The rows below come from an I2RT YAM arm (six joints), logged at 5 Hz.
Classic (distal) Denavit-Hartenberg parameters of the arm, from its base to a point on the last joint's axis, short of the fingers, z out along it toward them. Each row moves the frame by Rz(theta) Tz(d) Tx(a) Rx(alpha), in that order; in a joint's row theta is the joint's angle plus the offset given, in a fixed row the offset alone. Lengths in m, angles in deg.
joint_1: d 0.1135; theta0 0; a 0.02; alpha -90
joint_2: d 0; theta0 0; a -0.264; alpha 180
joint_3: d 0; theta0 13.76; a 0.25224; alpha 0
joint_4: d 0; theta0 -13.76; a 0.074; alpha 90
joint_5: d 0; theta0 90; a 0; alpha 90
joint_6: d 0.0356; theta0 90; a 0; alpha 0
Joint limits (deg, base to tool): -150..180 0..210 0..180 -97..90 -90..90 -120..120
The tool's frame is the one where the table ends.
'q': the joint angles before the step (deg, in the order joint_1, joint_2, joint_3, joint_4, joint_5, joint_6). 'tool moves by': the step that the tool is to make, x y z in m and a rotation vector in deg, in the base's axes. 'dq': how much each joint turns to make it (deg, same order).
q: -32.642, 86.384, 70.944, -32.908, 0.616, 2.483
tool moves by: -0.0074, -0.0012, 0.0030, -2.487, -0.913, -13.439
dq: 0.254, -1.499, -1.155, 0.844, 10.416, 9.090
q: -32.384, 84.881, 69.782, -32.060, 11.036, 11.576
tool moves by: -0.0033, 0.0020, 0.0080, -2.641, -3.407, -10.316
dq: 0.856, -1.345, -0.258, 1.125, 8.080, 8.008
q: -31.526, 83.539, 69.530, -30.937, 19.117, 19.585
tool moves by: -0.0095, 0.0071, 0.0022, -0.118, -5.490, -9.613
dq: 0.798, -2.728, -2.362, 0.687, 5.533, 9.954
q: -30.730, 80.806, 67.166, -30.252, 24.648, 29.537
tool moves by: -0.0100, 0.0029, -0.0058, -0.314, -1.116, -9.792
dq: 0.219, -1.119, -1.740, -2.172, 6.844, 8.297
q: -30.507, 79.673, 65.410, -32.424, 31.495, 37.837
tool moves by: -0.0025, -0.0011, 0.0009, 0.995, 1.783, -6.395
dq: -0.008, 1.440, 2.548, -6.352, 4.204, 5.776
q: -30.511, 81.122, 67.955, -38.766, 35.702, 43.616
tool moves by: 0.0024, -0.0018, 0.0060, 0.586, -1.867, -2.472
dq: -0.031, 0.930, 2.311, -2.109, 0.343, 3.481
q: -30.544, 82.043, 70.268, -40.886, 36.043, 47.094
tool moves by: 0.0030, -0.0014, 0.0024, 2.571, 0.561, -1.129
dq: -0.028, 1.762, 2.914, -4.387, -0.923, 2.483
